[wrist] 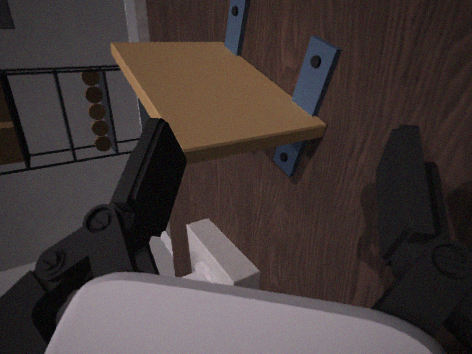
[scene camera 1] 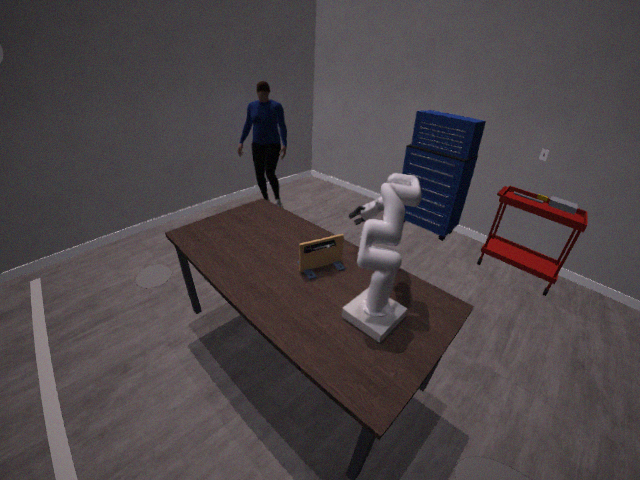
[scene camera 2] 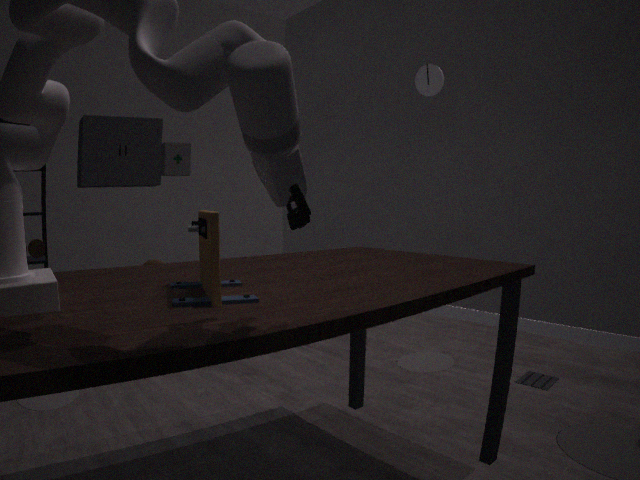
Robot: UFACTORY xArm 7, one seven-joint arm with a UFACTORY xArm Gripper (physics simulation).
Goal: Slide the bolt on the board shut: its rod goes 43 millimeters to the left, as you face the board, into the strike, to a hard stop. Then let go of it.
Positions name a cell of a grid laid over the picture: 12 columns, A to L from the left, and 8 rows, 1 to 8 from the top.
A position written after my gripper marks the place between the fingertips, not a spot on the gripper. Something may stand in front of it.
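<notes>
A yellow board (wrist: F3) is visible, as is my gripper (scene camera 2: F4), (wrist: G4).
</notes>
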